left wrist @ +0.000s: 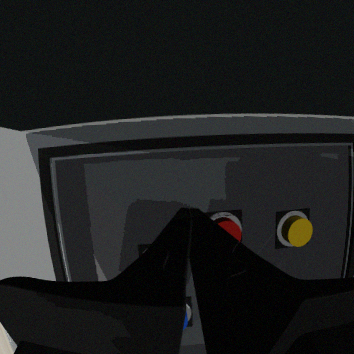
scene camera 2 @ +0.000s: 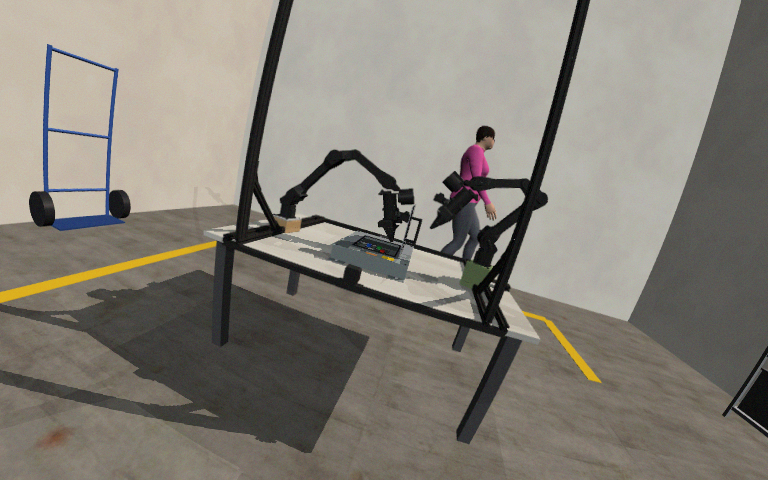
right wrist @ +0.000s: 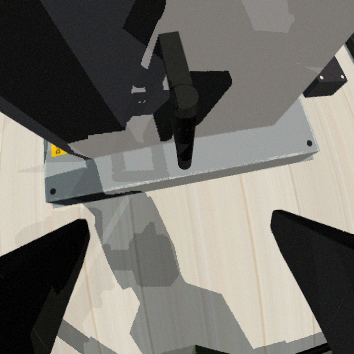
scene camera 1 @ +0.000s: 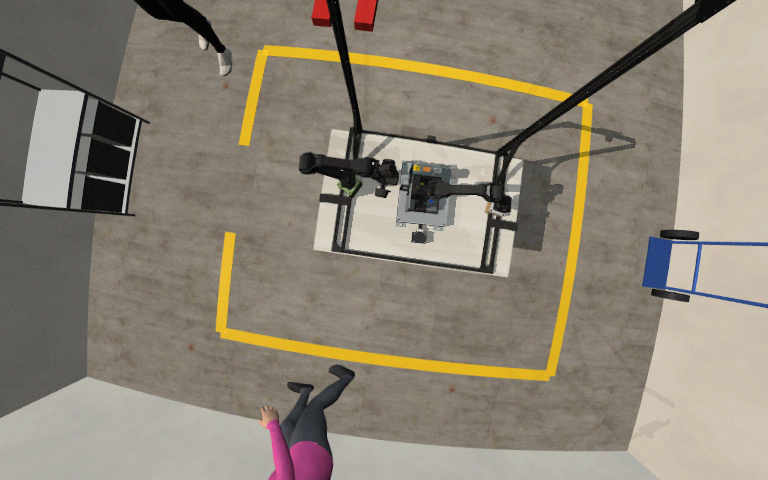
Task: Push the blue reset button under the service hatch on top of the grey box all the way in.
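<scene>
The grey box (scene camera 1: 410, 217) (scene camera 2: 362, 263) (right wrist: 235, 147) stands on the table with its hatch (right wrist: 250, 80) raised. The blue button (scene camera 1: 431, 201) (scene camera 2: 369, 245) (left wrist: 185, 321) lies in the recessed panel. In the left wrist view a sliver of it shows between my left fingers; how deep it sits cannot be told. My left gripper (scene camera 2: 390, 239) (left wrist: 187, 216) is shut and empty, low over the panel, its tips beside the red button (left wrist: 230, 230) and farther up the picture than the blue one. My right gripper (scene camera 2: 434, 226) (right wrist: 180, 224) is open and empty, in the air beside the box.
A yellow button (left wrist: 300, 231) sits right of the red one in the left wrist view. The hatch's black handle (right wrist: 185, 135) sticks out toward my right gripper. Black frame rails (scene camera 2: 339, 285) edge the table (scene camera 2: 526, 331). A person in pink (scene camera 2: 474, 164) stands behind it.
</scene>
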